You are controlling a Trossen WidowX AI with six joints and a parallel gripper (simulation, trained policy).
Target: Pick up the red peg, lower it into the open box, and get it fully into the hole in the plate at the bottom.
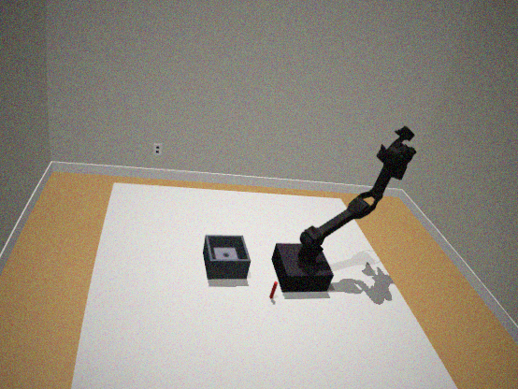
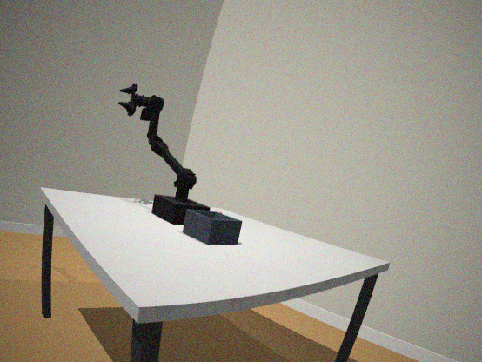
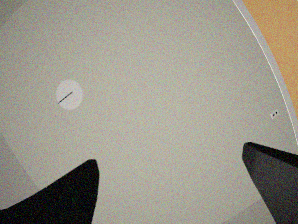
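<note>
The red peg is 51 cm below my gripper tip, 51 cm ahead of it and 45 cm to the left of it. Also, from my gripper tip: dark grey box (68 cm ahead, 53 cm below, 28 cm to the left); plate (68 cm ahead, 51 cm below, 28 cm to the left).
</note>
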